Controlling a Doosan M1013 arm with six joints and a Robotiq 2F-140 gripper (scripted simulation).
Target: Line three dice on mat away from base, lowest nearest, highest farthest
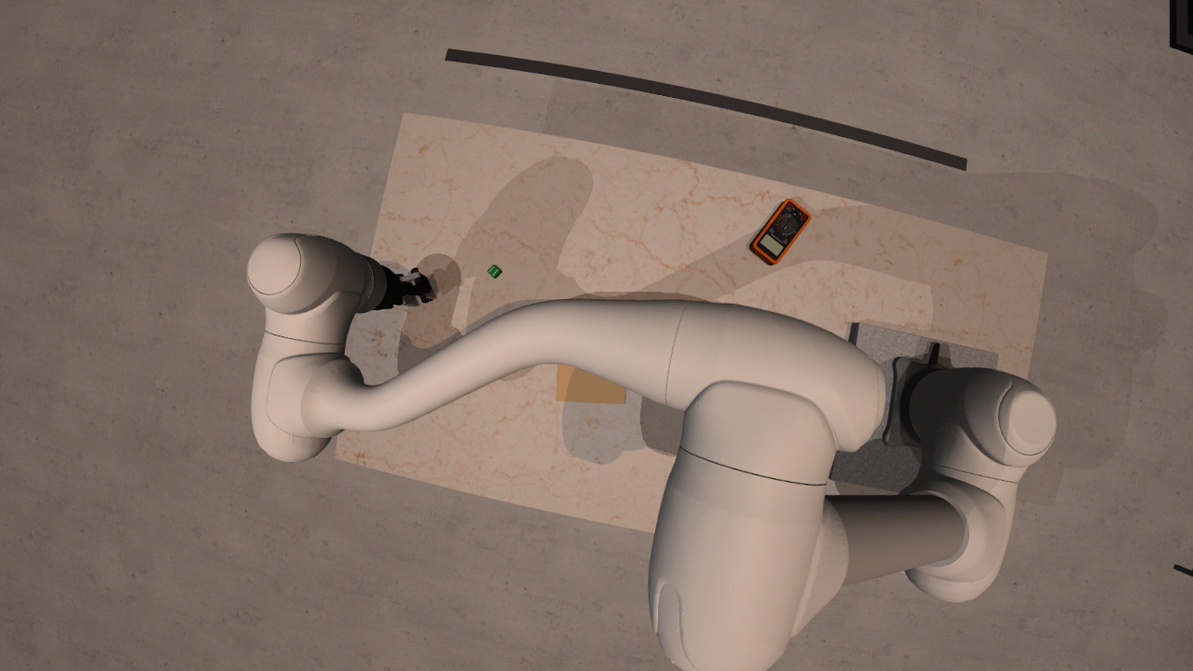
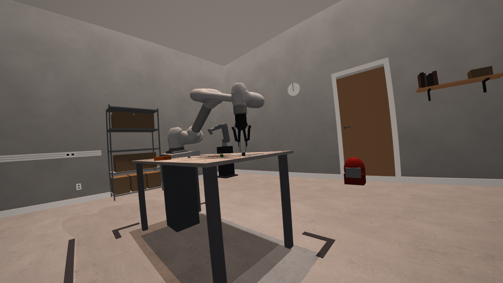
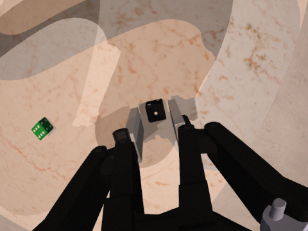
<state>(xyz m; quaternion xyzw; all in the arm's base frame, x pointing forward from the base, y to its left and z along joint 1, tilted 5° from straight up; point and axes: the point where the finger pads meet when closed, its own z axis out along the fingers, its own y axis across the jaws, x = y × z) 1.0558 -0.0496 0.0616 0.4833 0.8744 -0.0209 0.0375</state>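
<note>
Right now the black die is 5 cm below my hand. From my hand the other things lie so: white die: 57 cm behind, 7 cm to the right, 5 cm below; then mat: 36 cm behind, 9 cm to the left, 6 cm below; then green die: 13 cm behind, 7 cm to the right, 5 cm below.
</note>
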